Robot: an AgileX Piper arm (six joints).
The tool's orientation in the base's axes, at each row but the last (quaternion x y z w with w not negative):
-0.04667 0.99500 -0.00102 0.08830
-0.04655 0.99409 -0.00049 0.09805
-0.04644 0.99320 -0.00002 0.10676
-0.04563 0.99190 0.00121 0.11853
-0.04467 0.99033 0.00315 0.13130
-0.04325 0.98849 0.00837 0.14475
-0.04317 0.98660 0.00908 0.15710
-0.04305 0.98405 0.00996 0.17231
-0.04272 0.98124 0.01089 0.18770
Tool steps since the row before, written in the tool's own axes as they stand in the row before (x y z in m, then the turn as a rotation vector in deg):
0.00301 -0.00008 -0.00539 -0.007 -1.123 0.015
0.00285 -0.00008 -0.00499 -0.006 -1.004 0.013
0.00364 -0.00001 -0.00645 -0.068 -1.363 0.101
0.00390 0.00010 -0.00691 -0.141 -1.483 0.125
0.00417 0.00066 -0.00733 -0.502 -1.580 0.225
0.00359 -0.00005 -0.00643 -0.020 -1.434 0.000
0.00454 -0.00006 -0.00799 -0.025 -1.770 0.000
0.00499 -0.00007 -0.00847 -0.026 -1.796 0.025
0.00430 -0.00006 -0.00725 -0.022 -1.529 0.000
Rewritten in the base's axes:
-0.00389 -0.00039 0.00478 0.114 -1.117 -0.002
-0.00375 -0.00038 0.00434 0.101 -0.999 -0.001
-0.00491 -0.00041 0.00553 0.213 -1.350 -0.071
-0.00541 -0.00034 0.00580 0.300 -1.462 -0.076
-0.00597 0.00016 0.00599 0.682 -1.526 -0.078
-0.00526 -0.00053 0.00513 0.145 -1.427 0.000
-0.00676 -0.00069 0.00618 0.179 -1.761 0.000
-0.00753 -0.00077 0.00627 0.191 -1.786 -0.023
-0.00664 -0.00067 0.00515 0.155 -1.521 0.000

